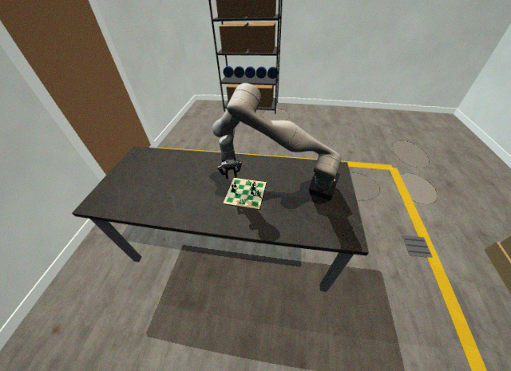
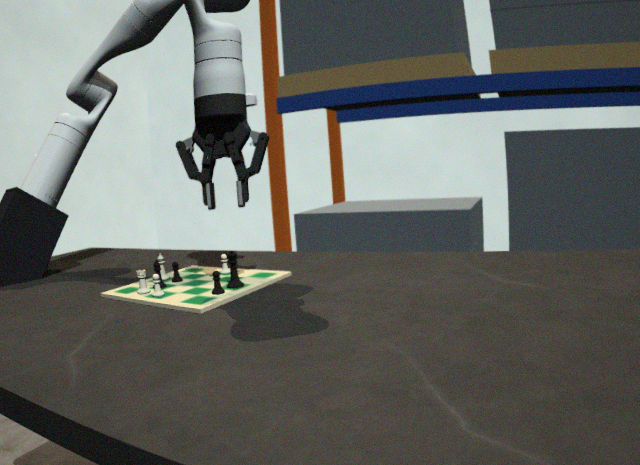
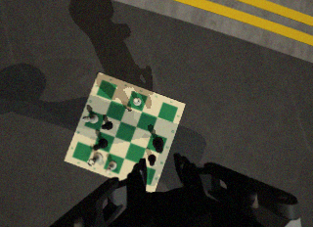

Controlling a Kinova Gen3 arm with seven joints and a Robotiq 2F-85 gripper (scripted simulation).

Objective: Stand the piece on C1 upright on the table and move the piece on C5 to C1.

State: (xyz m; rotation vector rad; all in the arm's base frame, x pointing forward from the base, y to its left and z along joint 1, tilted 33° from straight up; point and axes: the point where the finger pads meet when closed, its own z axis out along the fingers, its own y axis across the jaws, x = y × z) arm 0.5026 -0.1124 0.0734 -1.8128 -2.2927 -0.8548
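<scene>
My hand is 11 cm above the tall black piece. Also, from my hand: green-and-cream chessboard 13 cm below, 8 cm behind, 1 cm to the left; white rook 13 cm behind, 12 cm below, 6 cm to the right; white bishop 15 cm behind, 11 cm below, 3 cm to the left.
</scene>
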